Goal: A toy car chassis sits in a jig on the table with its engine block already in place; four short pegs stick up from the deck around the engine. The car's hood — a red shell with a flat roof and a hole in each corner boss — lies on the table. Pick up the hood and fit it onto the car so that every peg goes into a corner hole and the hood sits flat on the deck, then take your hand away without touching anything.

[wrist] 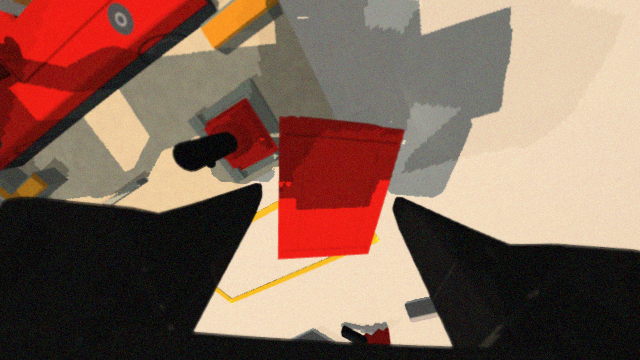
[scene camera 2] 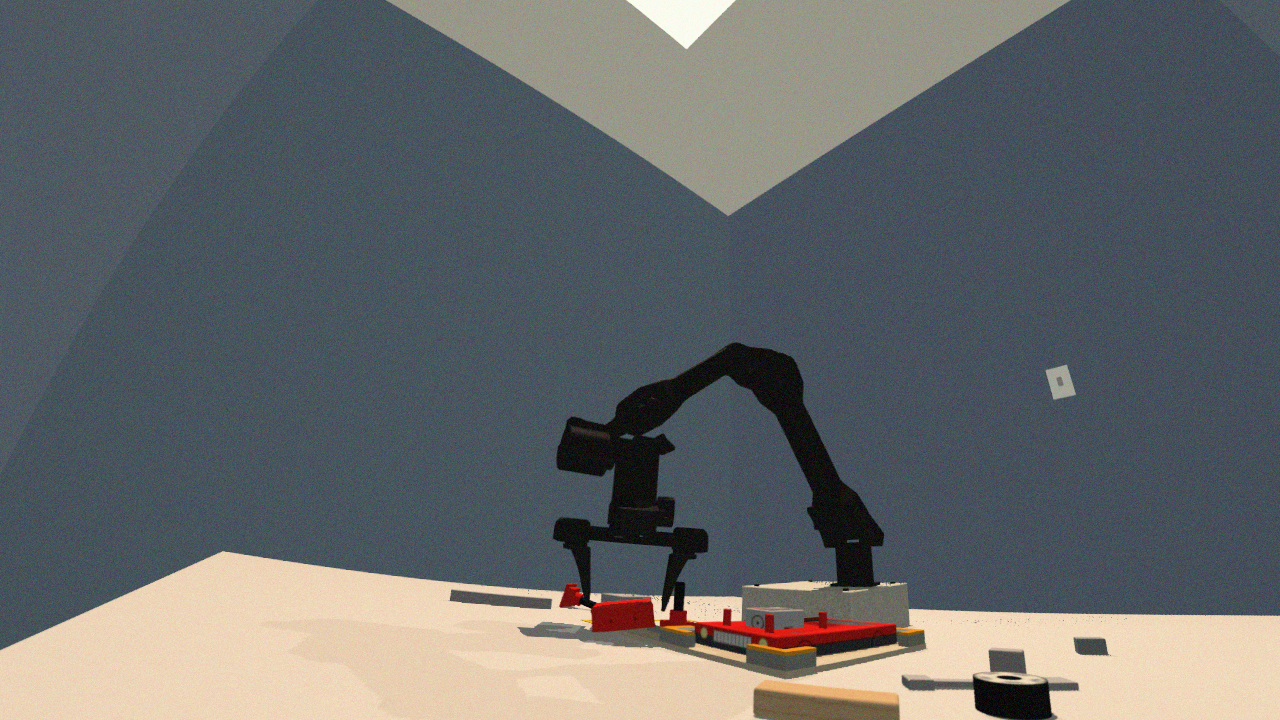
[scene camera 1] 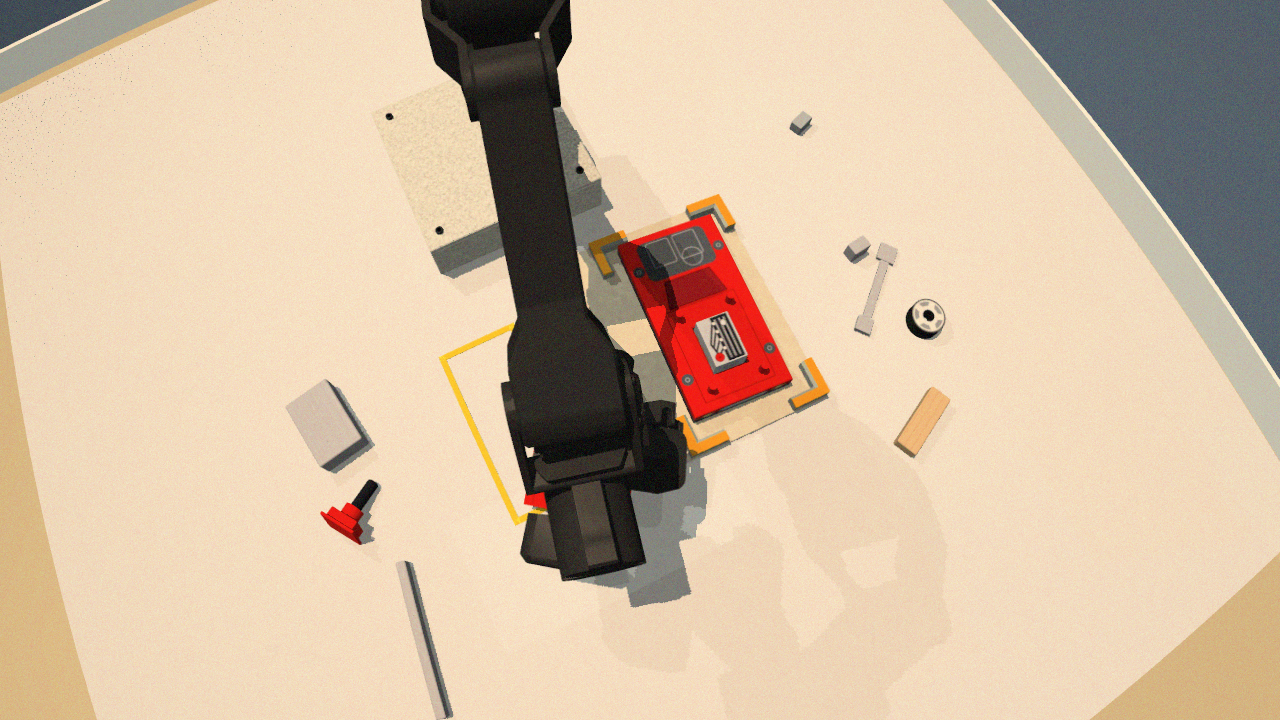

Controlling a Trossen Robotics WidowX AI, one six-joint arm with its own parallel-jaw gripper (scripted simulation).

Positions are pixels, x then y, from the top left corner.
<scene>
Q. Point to a grey engine block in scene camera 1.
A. At 721,344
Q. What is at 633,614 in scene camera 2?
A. A red hood.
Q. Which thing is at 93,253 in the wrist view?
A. My gripper.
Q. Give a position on a grey engine block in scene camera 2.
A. At 755,617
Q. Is my gripper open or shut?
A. Open.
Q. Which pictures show my gripper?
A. The wrist view, scene camera 2 and scene camera 1: all of them.
</scene>
